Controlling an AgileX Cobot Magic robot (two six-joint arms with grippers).
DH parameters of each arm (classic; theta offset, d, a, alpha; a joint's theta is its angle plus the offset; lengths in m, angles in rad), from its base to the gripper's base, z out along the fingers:
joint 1: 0 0.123 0 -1.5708
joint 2: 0.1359 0 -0.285 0
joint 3: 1.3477 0 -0.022 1.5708
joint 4: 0 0.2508 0 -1.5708
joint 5: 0 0 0.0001 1.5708
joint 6: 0 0.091 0 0
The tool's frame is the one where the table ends.
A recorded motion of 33 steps. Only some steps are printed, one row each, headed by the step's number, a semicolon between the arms.
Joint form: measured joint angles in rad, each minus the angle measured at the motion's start. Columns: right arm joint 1, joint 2, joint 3, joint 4, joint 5, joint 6; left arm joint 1, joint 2, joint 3, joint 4, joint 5, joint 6.
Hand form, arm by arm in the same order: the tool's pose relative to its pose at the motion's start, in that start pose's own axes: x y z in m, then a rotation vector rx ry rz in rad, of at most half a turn. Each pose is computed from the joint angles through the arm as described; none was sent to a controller.
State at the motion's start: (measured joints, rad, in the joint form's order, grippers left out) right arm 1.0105 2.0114 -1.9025 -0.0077 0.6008 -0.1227; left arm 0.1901 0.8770 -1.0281 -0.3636 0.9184 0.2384
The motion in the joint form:
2: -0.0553 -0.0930 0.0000 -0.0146 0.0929 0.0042; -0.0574 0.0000 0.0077 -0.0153 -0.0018 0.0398
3: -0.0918 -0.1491 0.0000 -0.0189 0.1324 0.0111; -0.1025 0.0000 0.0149 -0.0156 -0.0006 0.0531
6: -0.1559 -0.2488 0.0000 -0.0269 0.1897 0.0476; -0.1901 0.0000 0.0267 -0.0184 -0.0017 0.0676
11: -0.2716 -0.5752 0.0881 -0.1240 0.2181 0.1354; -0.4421 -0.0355 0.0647 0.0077 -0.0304 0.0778
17: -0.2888 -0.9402 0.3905 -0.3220 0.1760 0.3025; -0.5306 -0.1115 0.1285 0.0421 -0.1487 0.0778
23: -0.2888 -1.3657 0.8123 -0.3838 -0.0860 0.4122; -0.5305 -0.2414 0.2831 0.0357 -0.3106 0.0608
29: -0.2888 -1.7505 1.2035 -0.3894 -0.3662 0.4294; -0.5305 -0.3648 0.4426 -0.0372 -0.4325 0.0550
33: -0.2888 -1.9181 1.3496 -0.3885 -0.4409 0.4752; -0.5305 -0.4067 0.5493 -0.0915 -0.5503 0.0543
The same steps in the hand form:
2: -0.0110 -0.0279 -0.0426 0.0543 0.0073 0.0256; 0.0023 -0.0096 0.0027 0.0575 0.0113 0.0615
3: -0.0168 -0.0443 -0.0695 0.0898 -0.0046 0.0508; 0.0051 -0.0164 0.0047 0.0943 0.0257 0.0989
6: -0.0245 -0.0694 -0.1193 0.1552 -0.0406 0.1175; 0.0102 -0.0298 0.0075 0.1663 0.0477 0.1599
11: -0.0243 -0.0935 -0.2644 0.3578 -0.2300 0.1917; 0.0281 -0.0639 0.0009 0.3438 0.0570 0.3298
17: 0.0323 -0.0717 -0.3570 0.5212 -0.3375 0.2330; 0.0385 -0.0684 -0.0100 0.3768 -0.0621 0.3828
23: 0.1153 -0.0294 -0.4093 0.5193 -0.6158 0.2176; 0.0640 -0.0564 -0.0137 0.3587 -0.1932 0.3293
29: 0.2006 0.0082 -0.4158 0.4699 -0.8793 0.1350; 0.0952 -0.0468 -0.0120 0.3805 -0.2694 0.2392
33: 0.2372 0.0214 -0.4119 0.4362 -0.9818 0.1482; 0.1124 -0.0408 -0.0010 0.3765 -0.3141 0.1659

